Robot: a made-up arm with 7 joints. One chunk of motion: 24 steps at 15 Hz.
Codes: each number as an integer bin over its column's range. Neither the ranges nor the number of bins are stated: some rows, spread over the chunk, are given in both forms.
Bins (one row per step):
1: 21 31 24 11 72 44 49
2: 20 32 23 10 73 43 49
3: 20 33 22 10 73 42 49
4: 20 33 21 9 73 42 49
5: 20 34 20 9 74 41 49
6: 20 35 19 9 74 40 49
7: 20 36 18 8 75 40 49
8: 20 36 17 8 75 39 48
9: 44 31 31 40 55 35 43
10: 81 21 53 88 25 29 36
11: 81 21 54 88 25 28 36
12: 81 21 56 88 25 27 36
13: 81 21 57 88 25 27 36
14: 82 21 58 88 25 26 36
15: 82 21 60 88 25 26 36
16: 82 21 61 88 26 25 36
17: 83 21 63 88 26 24 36
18: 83 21 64 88 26 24 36
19: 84 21 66 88 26 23 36
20: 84 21 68 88 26 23 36
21: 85 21 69 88 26 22 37
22: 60 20 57 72 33 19 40
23: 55 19 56 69 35 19 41
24: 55 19 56 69 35 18 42
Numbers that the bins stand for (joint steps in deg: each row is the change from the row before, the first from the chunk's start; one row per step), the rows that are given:
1: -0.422 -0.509 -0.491 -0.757 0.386 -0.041 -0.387
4: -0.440 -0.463 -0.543 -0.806 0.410 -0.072 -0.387
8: -0.440 -0.395 -0.613 -0.831 0.458 -0.119 -0.472
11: 0.687 -0.735 0.034 1.157 -0.734 -0.292 -1.484
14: 0.706 -0.735 0.104 1.157 -0.734 -0.323 -1.484
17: 0.724 -0.735 0.191 1.157 -0.710 -0.354 -1.484
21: 0.761 -0.735 0.296 1.157 -0.710 -0.386 -1.399
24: 0.207 -0.780 0.069 0.685 -0.496 -0.448 -0.978
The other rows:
2: -0.440 -0.486 -0.508 -0.782 0.410 -0.057 -0.387
3: -0.440 -0.463 -0.526 -0.782 0.410 -0.072 -0.387
5: -0.440 -0.441 -0.561 -0.806 0.434 -0.088 -0.387
6: -0.440 -0.418 -0.578 -0.806 0.434 -0.104 -0.387
7: -0.440 -0.395 -0.595 -0.831 0.458 -0.104 -0.387
9: 0.003 -0.509 -0.368 -0.036 -0.019 -0.182 -0.893
10: 0.687 -0.735 0.016 1.157 -0.734 -0.276 -1.484
12: 0.687 -0.735 0.069 1.157 -0.734 -0.307 -1.484
13: 0.687 -0.735 0.086 1.157 -0.734 -0.307 -1.484
15: 0.706 -0.735 0.138 1.157 -0.734 -0.323 -1.484
16: 0.706 -0.735 0.156 1.157 -0.710 -0.339 -1.484
18: 0.724 -0.735 0.208 1.157 -0.710 -0.354 -1.484
19: 0.743 -0.735 0.243 1.157 -0.710 -0.370 -1.484
20: 0.743 -0.735 0.278 1.157 -0.710 -0.370 -1.484
22: 0.299 -0.757 0.086 0.759 -0.543 -0.433 -1.146
23: 0.207 -0.780 0.069 0.685 -0.496 -0.433 -1.062

